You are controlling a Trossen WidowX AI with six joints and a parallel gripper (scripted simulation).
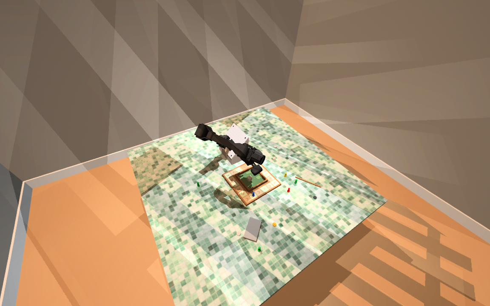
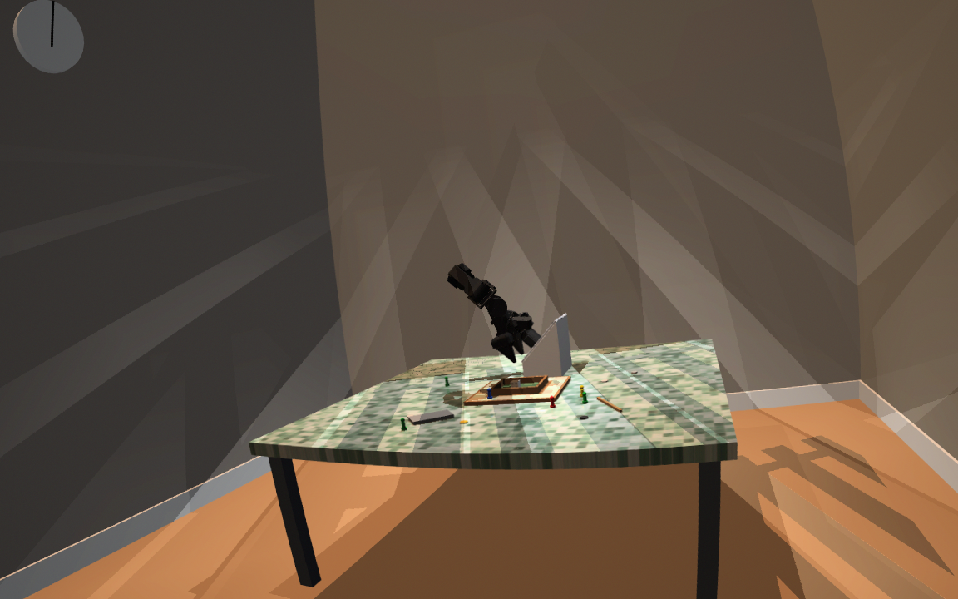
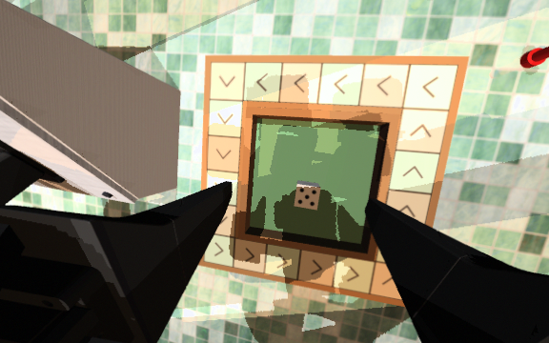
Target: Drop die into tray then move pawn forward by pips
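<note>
Now: the blue pawn 13 cm ahead of my gripper tip, 8 cm below it and 6 cm to the right of it. From my gripper tip the other things lie so: green dice tray (10 cm below, 1 cm ahead); then yellow pawn (22 cm to the left, 10 cm ahead, 9 cm below); then white die (8 cm below, 2 cm to the right, 1 cm ahead).
</note>
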